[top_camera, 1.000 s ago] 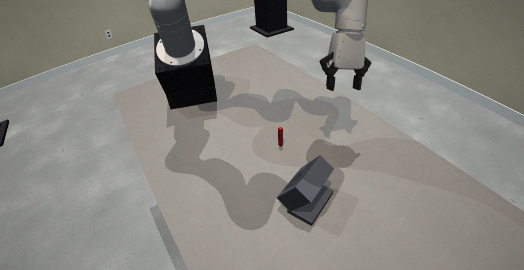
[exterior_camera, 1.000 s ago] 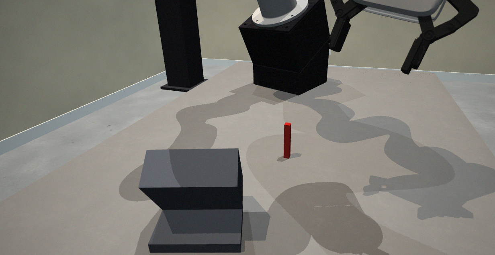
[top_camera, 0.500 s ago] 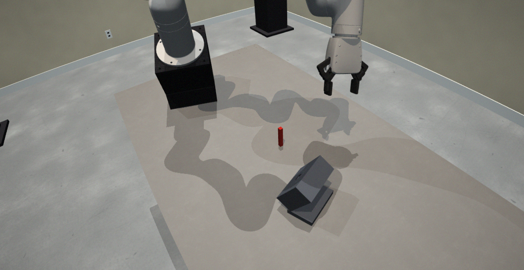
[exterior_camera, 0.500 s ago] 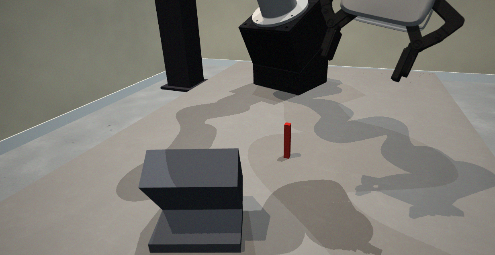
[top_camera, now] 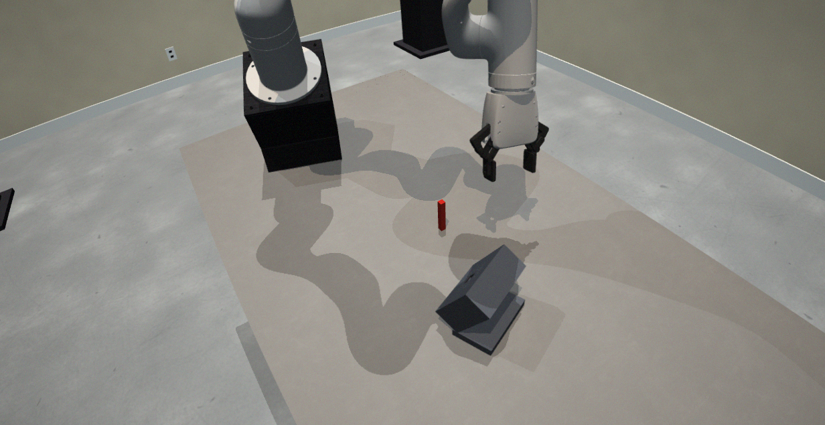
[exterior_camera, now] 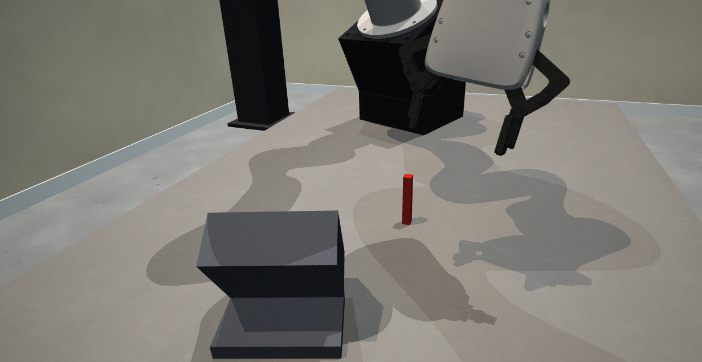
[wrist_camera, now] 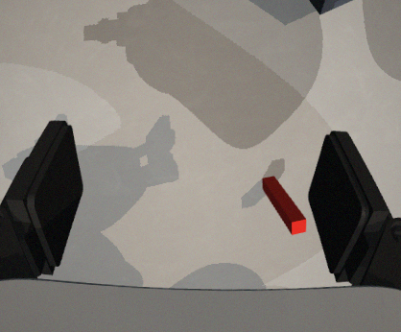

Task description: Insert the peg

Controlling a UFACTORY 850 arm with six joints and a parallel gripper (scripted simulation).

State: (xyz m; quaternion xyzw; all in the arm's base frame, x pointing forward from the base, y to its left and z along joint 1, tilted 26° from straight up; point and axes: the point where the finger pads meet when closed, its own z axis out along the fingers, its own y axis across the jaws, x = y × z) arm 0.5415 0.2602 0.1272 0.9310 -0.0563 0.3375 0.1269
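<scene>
Now: the red peg 11 cm behind my hand, 8 cm to the right of it and 15 cm below it. The rest, counted from my hand: grey base plate 14 cm ahead, 15 cm to the right, 19 cm below.
</scene>
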